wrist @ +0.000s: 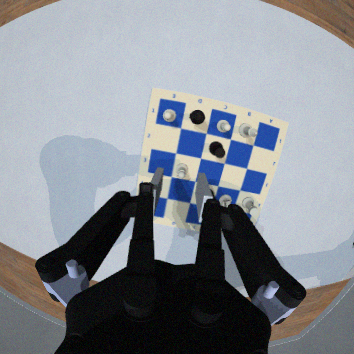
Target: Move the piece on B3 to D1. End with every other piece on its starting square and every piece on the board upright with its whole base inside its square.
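Places are measured from the arm's base along level axes (x left, y back, z up), in centimetres.
Pixels of known places: gripper, fingertip midpoint: [179,180].
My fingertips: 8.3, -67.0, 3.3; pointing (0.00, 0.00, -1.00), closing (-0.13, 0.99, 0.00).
Ahead of a thing's pixels: the offset from my fingertips to its top centre, as dx, dy, dz. "spot": to the spot under its first point. Level surfaces: height alone.
A black piece @(-7.8, +0.4, -2.3) [197,117] stands on D1 of the blue and cream board @(spot: -5.4, -5.7, -6.2) [151,122]. It looks upright, seen from above, with its base inside the square as far as shows. Square B3 @(spot: -0.7, +8.4, -6.2) [232,175] shows bare cream. My gripper [179,180] is partly open with nothing held. Its fingers are above the board around the D and C columns, below the D1 piece in the view. A white piece @(+0.4, +0.3, -3.1) [182,170] on D3 shows between the fingertips, beneath them. The right finger hides most of C4; a dark bit shows beside it.
White pieces stand on E1 @(-7.0, -3.5, -3.1) [170,115], C1 @(-7.6, +4.4, -3.1) [223,125], B1 @(-8.1, +8.0, -1.9) [247,130], B4 @(+3.6, +8.5, -2.3) [225,200] and A4 @(+3.1, +12.7, -2.9) [249,204]. Another black piece @(-4.1, +4.4, -2.9) [217,149] is on C2. The board lies on a pale round surface @(dz -6.8) [90,75] with a wooden edge [320,12].
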